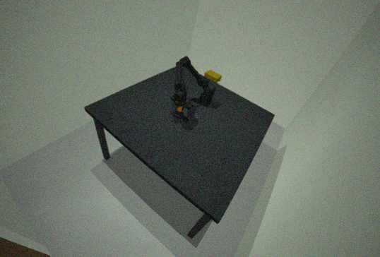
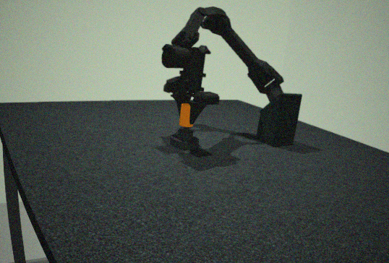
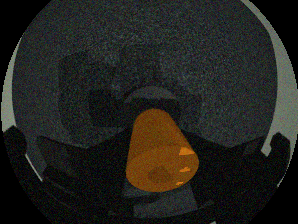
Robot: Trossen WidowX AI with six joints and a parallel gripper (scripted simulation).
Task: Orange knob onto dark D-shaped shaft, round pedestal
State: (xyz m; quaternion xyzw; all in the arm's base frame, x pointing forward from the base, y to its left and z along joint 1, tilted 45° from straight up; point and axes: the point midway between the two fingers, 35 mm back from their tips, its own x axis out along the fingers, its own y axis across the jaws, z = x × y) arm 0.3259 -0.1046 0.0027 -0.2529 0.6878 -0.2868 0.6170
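Right now the orange knob is 20 mm above my gripper tip. Round my gripper tip: round dark pedestal: 40 mm below.
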